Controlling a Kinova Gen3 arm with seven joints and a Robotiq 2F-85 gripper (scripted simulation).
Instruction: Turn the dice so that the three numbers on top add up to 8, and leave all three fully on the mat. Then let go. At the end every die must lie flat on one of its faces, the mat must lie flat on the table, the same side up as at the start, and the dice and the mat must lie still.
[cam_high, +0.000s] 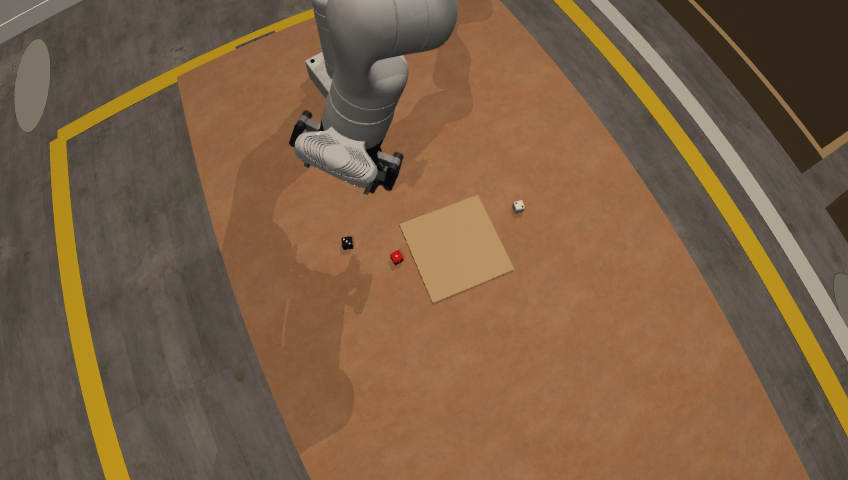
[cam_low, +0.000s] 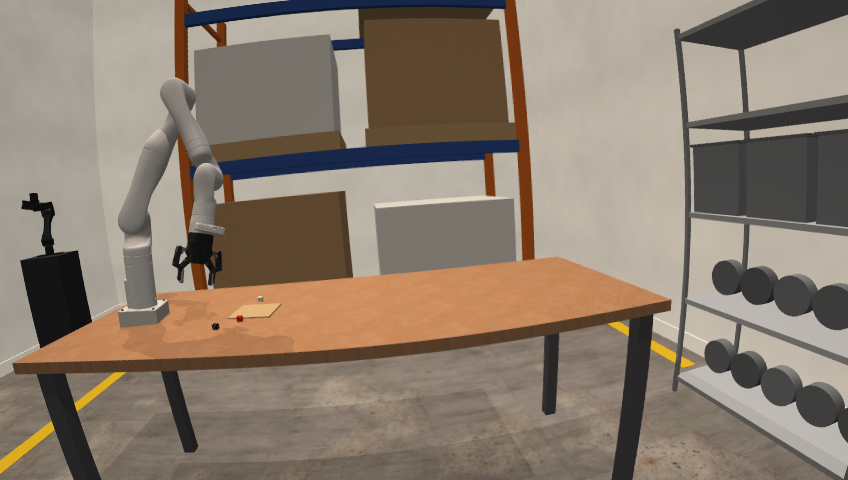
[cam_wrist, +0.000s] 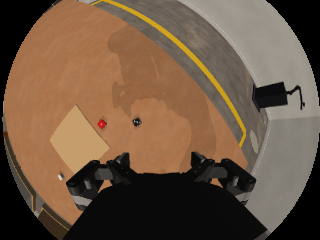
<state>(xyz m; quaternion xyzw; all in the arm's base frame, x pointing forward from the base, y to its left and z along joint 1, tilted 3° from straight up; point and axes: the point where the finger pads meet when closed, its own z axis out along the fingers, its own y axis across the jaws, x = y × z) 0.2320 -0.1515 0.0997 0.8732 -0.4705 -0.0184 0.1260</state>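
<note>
Right now my hand is 110 mm short of the red die, 10 mm to the right of it and 130 mm above it. Also, from my hand: black die 40 mm ahead, 40 mm to the right, 130 mm below; then tan mat 150 mm ahead, 100 mm to the left, 130 mm below; then white die 160 mm ahead, 230 mm to the left, 130 mm below.
</note>
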